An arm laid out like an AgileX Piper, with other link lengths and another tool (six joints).
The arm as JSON. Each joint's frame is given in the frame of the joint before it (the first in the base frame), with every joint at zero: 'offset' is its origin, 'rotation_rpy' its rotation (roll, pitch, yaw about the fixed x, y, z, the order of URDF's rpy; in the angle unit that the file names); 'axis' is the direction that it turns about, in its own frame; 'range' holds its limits. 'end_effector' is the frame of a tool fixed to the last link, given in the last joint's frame.
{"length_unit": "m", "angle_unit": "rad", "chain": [
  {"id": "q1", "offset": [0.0, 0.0, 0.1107], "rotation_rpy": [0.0, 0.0, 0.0], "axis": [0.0, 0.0, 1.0], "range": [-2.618, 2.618]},
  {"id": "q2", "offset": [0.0, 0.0, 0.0], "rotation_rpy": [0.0, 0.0, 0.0], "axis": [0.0, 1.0, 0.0], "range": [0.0, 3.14]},
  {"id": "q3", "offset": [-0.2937, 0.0, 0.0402], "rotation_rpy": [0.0, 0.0, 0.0], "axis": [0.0, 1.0, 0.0], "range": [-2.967, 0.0]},
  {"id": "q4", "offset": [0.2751, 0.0, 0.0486], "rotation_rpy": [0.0, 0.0, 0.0], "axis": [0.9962, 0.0, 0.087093], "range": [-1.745, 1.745]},
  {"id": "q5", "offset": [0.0, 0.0, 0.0], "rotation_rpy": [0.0, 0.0, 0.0], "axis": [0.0, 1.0, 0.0], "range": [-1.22, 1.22]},
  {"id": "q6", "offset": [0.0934, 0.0, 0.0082], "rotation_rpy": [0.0, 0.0, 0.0], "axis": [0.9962, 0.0, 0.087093], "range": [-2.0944, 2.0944]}
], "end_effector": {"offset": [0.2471, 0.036, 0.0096], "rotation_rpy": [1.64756, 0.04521, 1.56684]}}
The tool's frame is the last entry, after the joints.
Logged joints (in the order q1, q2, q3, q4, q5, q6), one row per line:
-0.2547 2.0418 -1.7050 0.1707 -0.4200 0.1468
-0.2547 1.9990 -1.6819 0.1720 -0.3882 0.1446
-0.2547 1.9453 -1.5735 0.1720 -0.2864 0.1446
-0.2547 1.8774 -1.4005 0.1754 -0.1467 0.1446
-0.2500 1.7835 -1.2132 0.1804 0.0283 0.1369
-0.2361 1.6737 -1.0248 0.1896 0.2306 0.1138
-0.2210 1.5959 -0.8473 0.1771 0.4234 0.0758
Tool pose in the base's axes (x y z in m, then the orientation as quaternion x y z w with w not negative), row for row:
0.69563 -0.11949 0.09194 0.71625 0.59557 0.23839 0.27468
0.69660 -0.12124 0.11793 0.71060 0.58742 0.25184 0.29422
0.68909 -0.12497 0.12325 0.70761 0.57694 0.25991 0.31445
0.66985 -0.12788 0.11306 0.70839 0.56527 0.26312 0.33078
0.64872 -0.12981 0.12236 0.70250 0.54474 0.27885 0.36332
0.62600 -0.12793 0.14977 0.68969 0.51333 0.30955 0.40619
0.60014 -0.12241 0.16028 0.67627 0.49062 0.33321 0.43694
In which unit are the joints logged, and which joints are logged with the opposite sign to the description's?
The joints are logged in radians. Opposite sign: q5, q6.
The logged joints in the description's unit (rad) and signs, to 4 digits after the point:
-0.2547 2.0418 -1.7050 0.1707 0.4200 -0.1468
-0.2547 1.9990 -1.6819 0.1720 0.3882 -0.1446
-0.2547 1.9453 -1.5735 0.1720 0.2864 -0.1446
-0.2547 1.8774 -1.4005 0.1754 0.1467 -0.1446
-0.2500 1.7835 -1.2132 0.1804 -0.0283 -0.1369
-0.2361 1.6737 -1.0248 0.1896 -0.2306 -0.1138
-0.2210 1.5959 -0.8473 0.1771 -0.4234 -0.0758

